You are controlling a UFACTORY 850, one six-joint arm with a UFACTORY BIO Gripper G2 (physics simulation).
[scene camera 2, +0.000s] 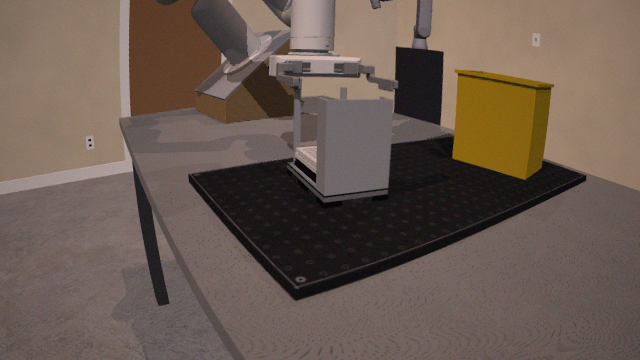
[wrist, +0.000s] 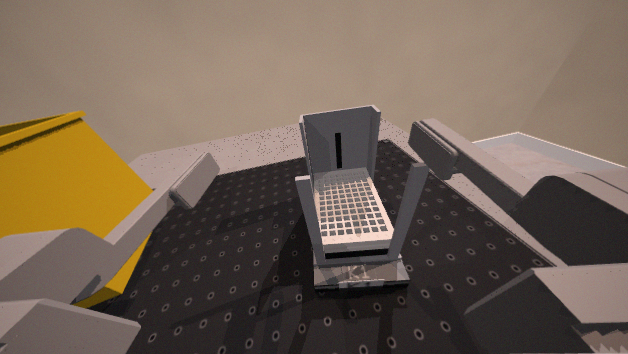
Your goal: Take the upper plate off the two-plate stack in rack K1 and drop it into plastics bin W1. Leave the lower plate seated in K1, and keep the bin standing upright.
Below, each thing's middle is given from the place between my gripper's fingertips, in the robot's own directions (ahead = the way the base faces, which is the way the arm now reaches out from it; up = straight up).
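Labels:
You'd find the white plate [wrist: 351, 216] with my gripper 4 cm to the left of it, 4 cm short of it and 11 cm above it. Going by their middles, that plate is the nearest to my gripper of the things named here. There's also yellow bin W1 [scene camera 2: 501, 121], which is 34 cm to the left of my hand, 5 cm ahead of it and 6 cm below it.

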